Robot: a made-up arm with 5 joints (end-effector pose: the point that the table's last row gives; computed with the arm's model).
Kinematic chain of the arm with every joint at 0, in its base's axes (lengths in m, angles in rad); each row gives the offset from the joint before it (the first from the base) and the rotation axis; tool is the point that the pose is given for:
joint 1: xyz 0 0 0.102 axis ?
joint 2: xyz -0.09 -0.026 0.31 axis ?
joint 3: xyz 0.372 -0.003 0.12 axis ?
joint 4: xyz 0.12 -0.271 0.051 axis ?
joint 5: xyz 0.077 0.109 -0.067 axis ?
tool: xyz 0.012 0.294 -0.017
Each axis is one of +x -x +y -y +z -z.
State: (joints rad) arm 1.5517 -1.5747 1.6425 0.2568 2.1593
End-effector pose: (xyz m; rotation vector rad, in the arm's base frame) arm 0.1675 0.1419 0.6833 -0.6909 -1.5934 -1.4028
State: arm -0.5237 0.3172 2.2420 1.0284 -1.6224
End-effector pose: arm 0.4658 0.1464 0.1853 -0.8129 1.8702 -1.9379
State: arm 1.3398 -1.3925 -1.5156 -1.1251 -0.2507
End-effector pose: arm -0.2736 0.0844 0.5880 0.6496 -1.2552 -1.2771
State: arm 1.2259 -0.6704 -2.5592 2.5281 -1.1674
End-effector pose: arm -0.4789 -0.0627 0.2666 -1.8629 0.6322 -2.3299
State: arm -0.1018 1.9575 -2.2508 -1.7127 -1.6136
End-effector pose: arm 0.1331 -0.4122 0.2926 -2.4425 -0.0247 1.0458
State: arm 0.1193 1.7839 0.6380 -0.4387 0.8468
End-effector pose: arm 0.4890 -0.0409 0.7075 1.4477 0.2999 0.2207
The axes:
joint 1: -y
joint 2: +x
joint 3: +z
joint 4: -y
joint 5: -z

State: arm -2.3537 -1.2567 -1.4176 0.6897 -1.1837
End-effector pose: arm 0.0662 -0.0513 -0.3117 -0.8967 1.2175 1.9147
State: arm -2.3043 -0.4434 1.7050 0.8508 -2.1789
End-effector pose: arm -0.2083 0.0673 -0.5043 2.5265 -1.2113 1.1971
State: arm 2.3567 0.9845 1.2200 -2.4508 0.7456
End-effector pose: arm -0.2947 -0.1436 0.0705 -1.1326 -1.0215 -0.8491
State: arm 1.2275 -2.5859 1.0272 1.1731 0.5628
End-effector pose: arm 0.2647 -0.0793 0.3943 -1.8885 -0.6738 -0.0923
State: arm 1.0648 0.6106 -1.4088 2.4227 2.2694
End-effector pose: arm -0.6094 -0.2841 0.3471 -1.4055 1.2052 0.7714
